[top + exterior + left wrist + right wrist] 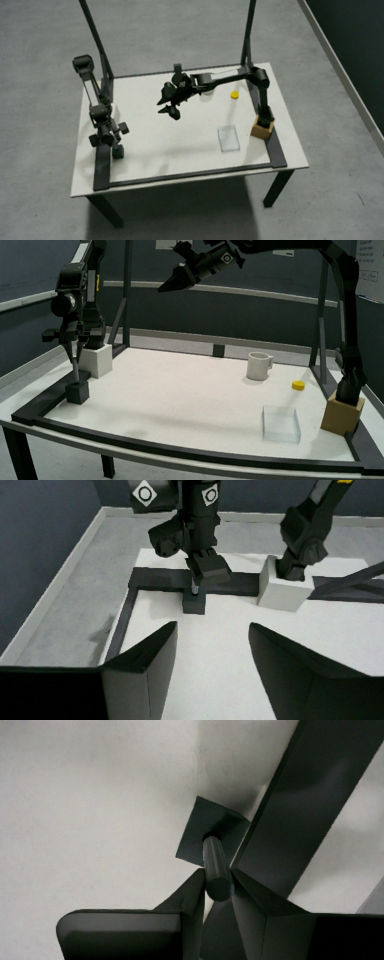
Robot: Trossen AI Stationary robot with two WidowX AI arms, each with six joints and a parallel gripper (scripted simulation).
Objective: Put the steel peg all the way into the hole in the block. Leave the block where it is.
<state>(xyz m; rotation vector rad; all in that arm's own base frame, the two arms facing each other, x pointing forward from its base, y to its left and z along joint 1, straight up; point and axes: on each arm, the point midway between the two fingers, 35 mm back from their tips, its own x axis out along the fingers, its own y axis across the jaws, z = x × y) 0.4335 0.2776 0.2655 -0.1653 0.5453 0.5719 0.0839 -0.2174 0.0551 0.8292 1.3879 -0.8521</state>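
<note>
Right now the steel peg is 50 mm below my right hand. Also, from my right hand: white mug 480 mm behind, 450 mm to the left, 120 mm below; clear box 140 mm behind, 590 mm to the left, 150 mm below; dark block 110 mm below.
</note>
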